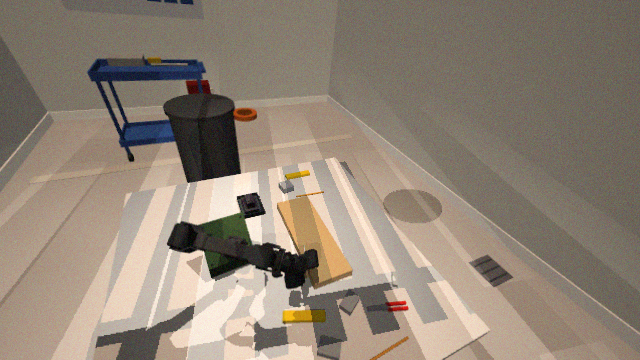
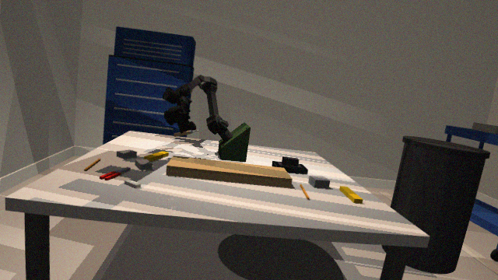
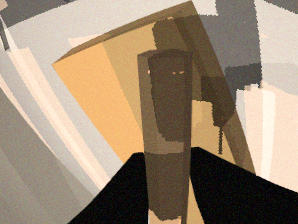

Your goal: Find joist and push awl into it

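Right now my gripper tip is 30 mm to the right of the awl and 10 mm below it. The rest, counted from my gripper tip: black tray: 540 mm to the left, 160 mm behind, 120 mm below; stud finder: 520 mm to the left, 160 mm behind, 90 mm below.
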